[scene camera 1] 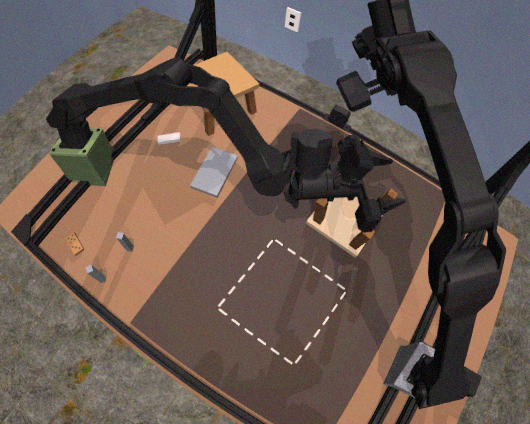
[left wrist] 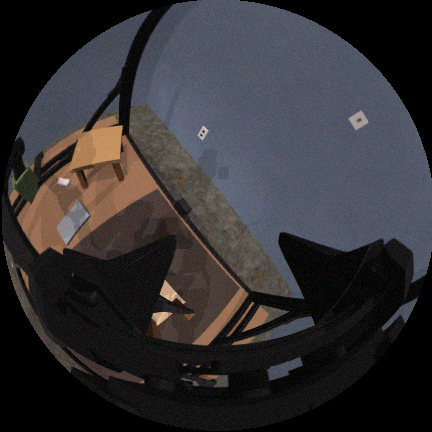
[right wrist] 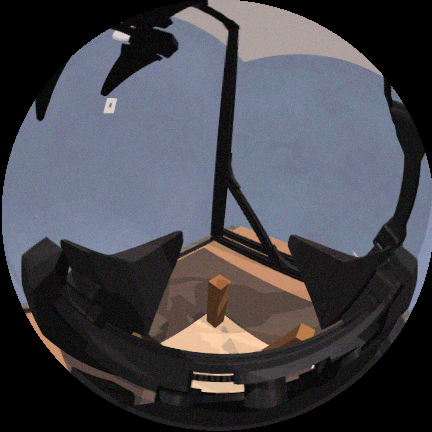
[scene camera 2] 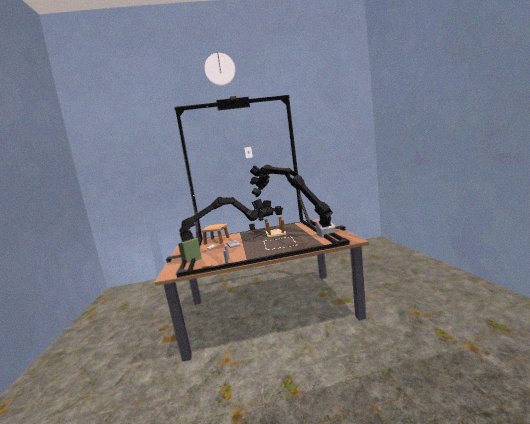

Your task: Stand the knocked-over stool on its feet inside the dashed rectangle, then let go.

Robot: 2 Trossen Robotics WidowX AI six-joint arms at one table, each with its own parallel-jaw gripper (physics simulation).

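Frame: origin at the left arm's base, x ahead, y left, z up, level; metres.
Seen in the pictures: left gripper, fingertip midpoint: (left wrist: 228, 238) (right wrist: 75, 101); right gripper, fingertip midpoint: (scene camera 1: 398, 180) (left wrist: 190, 333) (right wrist: 237, 238); left arm's base at its link origin: (scene camera 1: 427, 373) (scene camera 2: 325, 223); right arm's base at its link origin: (scene camera 1: 76, 140) (scene camera 2: 187, 240).
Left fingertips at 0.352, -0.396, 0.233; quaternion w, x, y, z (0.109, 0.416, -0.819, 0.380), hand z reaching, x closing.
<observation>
Pixels of each thing's top centre, then the offset from my left fingertips to it, as dx, dy, dz. "spot": a spot on its surface instead. Level surfaces: height alone.
- dashed rectangle at a spot on its surface: (scene camera 1: 344, 289) spot: -0.130, +0.298, -0.307
- leg at its top centre: (right wrist: 219, 283) (scene camera 1: 390, 193) (left wrist: 186, 314) -0.118, +0.096, -0.197
- orange stool at its top centre: (scene camera 1: 216, 77) (left wrist: 96, 143) (scene camera 2: 214, 227) +0.383, +0.015, -0.200
- grey slab at its top centre: (scene camera 1: 214, 170) (left wrist: 71, 221) +0.270, +0.198, -0.302
- white block at its top centre: (scene camera 1: 168, 137) (left wrist: 62, 180) +0.428, +0.177, -0.300
- dotted orange tile at its top centre: (scene camera 1: 73, 243) +0.449, +0.535, -0.303
- mat at its surface level: dz -0.308
The stool (scene camera 1: 336, 220) (scene camera 2: 275, 233) (left wrist: 170, 291) (right wrist: 215, 337) lies upside down on the dark mat, pale seat down and brown legs pointing up. It is outside the dashed rectangle (scene camera 1: 344, 289), beyond its upper right side in scene camera 1. My right gripper (scene camera 1: 397, 181) (right wrist: 237, 238) is open and empty, above the far part of the stool. In its wrist view one leg (right wrist: 217, 302) shows between the fingers, not gripped. In scene camera 1 the gripper hides part of the seat and legs. My left gripper (left wrist: 228, 238) (right wrist: 75, 101) is open and empty, high above the table's back edge.
An orange stool (scene camera 1: 227, 72) (scene camera 2: 215, 228) (left wrist: 100, 146) stands upright at the back left. A grey slab (scene camera 1: 215, 172) (left wrist: 73, 222), a white block (scene camera 1: 169, 138), a dotted orange tile (scene camera 1: 75, 243) and two small grey blocks (scene camera 1: 124, 241) (scene camera 1: 95, 273) lie left of the mat (scene camera 1: 200, 280).
</observation>
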